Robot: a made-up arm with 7 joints.
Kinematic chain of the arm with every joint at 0, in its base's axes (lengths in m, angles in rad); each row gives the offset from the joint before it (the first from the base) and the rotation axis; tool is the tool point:
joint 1: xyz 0 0 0 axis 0 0.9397 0.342
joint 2: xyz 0 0 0 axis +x
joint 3: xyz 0 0 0 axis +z
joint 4: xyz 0.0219 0 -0.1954 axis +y
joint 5: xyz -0.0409 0 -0.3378 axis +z
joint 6: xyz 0 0 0 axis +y
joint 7: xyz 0 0 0 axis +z
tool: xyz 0 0 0
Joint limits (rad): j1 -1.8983..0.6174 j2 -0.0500..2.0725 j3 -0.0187..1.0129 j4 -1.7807..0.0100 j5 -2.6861..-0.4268 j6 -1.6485..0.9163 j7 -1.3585..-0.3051
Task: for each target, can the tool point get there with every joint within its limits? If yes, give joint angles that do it. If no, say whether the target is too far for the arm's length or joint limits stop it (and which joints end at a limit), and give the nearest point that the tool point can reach.
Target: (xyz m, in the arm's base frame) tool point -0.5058 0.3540 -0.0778
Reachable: no: too far | nearest point -0.2735 0.3996 -0.2234 | short by 0.278 m
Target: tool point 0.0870 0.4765 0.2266
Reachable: yes | joints -0.6792 1.7578 0.6096 -0.4156 -1.2487 0.6939 -0.5576
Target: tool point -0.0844 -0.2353 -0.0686
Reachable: no: joint limits stop it (at a limit: joint 1, joint 2, joint 3, joint 4) | nearest point 0.0254 -0.1993 0.3421 | short by 0.427 m
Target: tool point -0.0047 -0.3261 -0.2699
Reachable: no: joint limits stop it (at a limit: joint 2, joint 3, joint 4) | nearest point -0.0160 -0.0456 -0.5310 | short by 0.383 m
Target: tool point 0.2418 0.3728 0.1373
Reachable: yes | joints 0.2138 1.3985 0.8014 -1.3221 -1.3045 0.1361 -1.2083
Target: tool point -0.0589 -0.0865 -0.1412
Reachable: no: joint limits stop it (at a limit: joint 1, joint 2, joint 3, joint 4) | nearest point 0.2076 0.0470 -0.3348 | short by 0.355 m
